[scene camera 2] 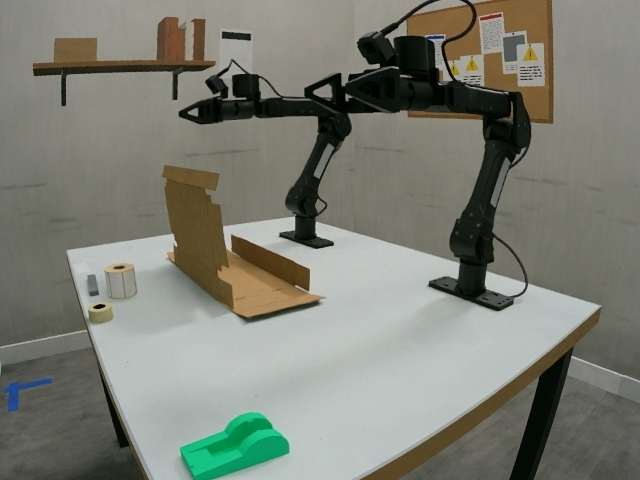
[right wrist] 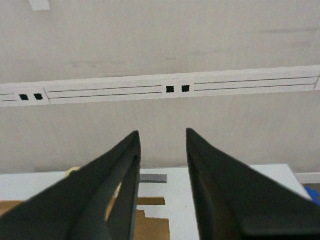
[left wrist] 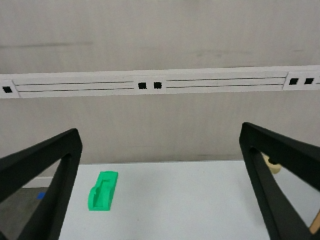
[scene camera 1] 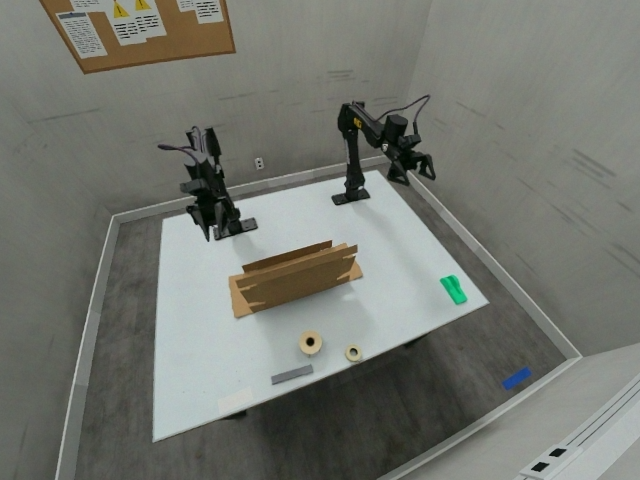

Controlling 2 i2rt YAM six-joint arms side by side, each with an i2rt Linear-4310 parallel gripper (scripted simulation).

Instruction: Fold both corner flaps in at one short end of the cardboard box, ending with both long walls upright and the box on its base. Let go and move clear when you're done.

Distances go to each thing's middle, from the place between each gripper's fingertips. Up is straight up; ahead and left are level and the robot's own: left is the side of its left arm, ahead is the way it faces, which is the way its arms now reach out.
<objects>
My right gripper (scene camera 1: 214,238) is now 740 mm to the right of the green dispenser (left wrist: 100,197), 380 mm above it and 250 mm short of it.
Now: the green dispenser 38 cm below my left hand (scene camera 2: 323,90), 24 cm ahead of it and 15 cm to the left of it.
</objects>
